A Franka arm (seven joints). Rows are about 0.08 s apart.
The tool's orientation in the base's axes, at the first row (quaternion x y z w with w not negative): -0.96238, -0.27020, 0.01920, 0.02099
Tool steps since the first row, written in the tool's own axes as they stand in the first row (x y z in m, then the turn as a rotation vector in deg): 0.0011, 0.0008, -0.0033, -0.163, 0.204, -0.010; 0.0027, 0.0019, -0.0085, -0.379, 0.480, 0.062; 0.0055, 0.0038, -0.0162, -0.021, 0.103, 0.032; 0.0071, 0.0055, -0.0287, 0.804, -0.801, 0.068; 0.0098, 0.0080, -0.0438, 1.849, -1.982, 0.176; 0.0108, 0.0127, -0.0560, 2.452, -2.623, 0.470
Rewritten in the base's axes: 0.0015, -0.0002, 0.0032, -0.033, -0.259, 0.004; 0.0037, -0.0005, 0.0083, -0.077, -0.605, -0.077; 0.0074, -0.0009, 0.0158, 0.034, -0.098, -0.037; 0.0103, -0.0019, 0.0282, 0.267, 1.104, -0.048; 0.0146, -0.0030, 0.0431, 0.540, 2.659, -0.122; 0.0185, -0.0069, 0.0550, 0.707, 3.529, -0.399
